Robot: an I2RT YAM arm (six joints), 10 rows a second.
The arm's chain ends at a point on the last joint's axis. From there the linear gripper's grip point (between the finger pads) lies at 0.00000 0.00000 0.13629 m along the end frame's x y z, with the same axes.
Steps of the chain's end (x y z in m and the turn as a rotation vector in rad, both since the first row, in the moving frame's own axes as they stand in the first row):
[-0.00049 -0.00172 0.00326 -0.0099 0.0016 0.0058]
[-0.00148 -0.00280 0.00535 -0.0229 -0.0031 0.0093]
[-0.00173 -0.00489 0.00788 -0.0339 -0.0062 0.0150]
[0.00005 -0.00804 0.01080 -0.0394 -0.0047 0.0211]
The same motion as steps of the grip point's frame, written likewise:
[-0.00028 -0.00037 0.00325 -0.0099 0.0016 0.0058]
[-0.00192 0.00032 0.00531 -0.0229 -0.0031 0.0093]
[-0.00261 -0.00028 0.00780 -0.0339 -0.0062 0.0150]
[-0.00065 -0.00268 0.01069 -0.0394 -0.0047 0.0211]

